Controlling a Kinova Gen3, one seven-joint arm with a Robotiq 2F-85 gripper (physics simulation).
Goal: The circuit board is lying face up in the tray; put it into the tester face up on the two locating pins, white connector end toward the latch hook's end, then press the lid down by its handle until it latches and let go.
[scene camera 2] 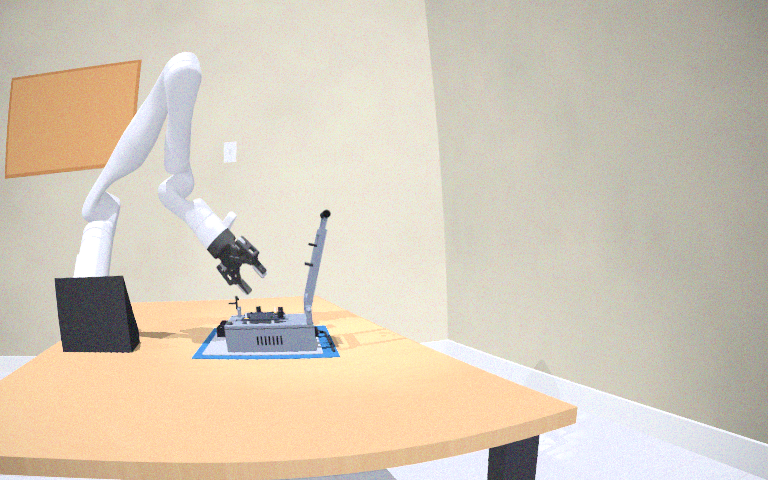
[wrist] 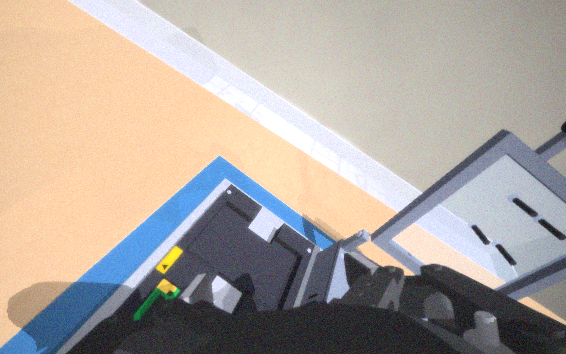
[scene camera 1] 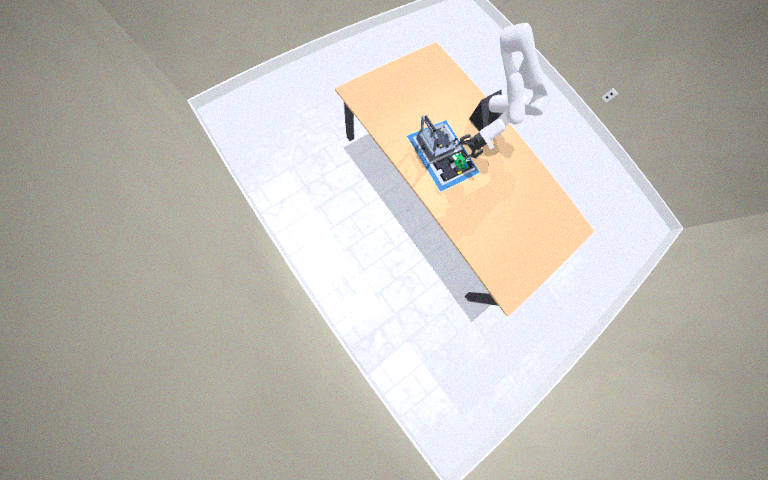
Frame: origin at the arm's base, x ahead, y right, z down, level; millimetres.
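Seen in the pictures: gripper, fingertip midpoint: (scene camera 2: 257,284) (wrist: 280,278) (scene camera 1: 460,154); arm's base, origin of the base link: (scene camera 2: 89,295) (scene camera 1: 493,104).
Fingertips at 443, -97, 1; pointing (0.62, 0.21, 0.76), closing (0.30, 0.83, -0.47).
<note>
Offsets run from my fingertips to a thing's top centre, as dx, dy, dz. "spot": to the spot under its first point. Level surfaces: height alone.
The green circuit board @(-44, -22, +94) (scene camera 1: 459,161) (wrist: 145,306) lies in the dark tray @(spot: +62, -10, +103) (scene camera 1: 447,170) (wrist: 250,245); in the wrist view the gripper hides most of it, and a white block, seemingly its connector, shows beside the left finger. The grey tester (scene camera 2: 270,337) (wrist: 327,270) stands beside the tray. Its lid (scene camera 2: 316,266) (wrist: 530,172) is open, nearly upright, with the black handle @(+100, +239, -156) (scene camera 2: 325,213) at its top. The latch hook @(-78, +84, +14) (scene camera 2: 237,305) stands at the end opposite the hinge. My gripper (scene camera 1: 463,148) (scene camera 2: 256,283) (wrist: 280,278) is open and empty, tilted, above the tray and tester area.
A blue-edged mat @(dz +119) (scene camera 1: 444,187) (scene camera 2: 203,350) (wrist: 215,167) lies under tray and tester on the wooden table @(dz +121) (scene camera 1: 538,226) (scene camera 2: 283,407) (wrist: 100,125). A yellow arrow label @(+19, -69, +93) (wrist: 170,259) sits at the tray's edge. The arm's black base (scene camera 1: 485,112) (scene camera 2: 93,314) stands at the table's side.
</note>
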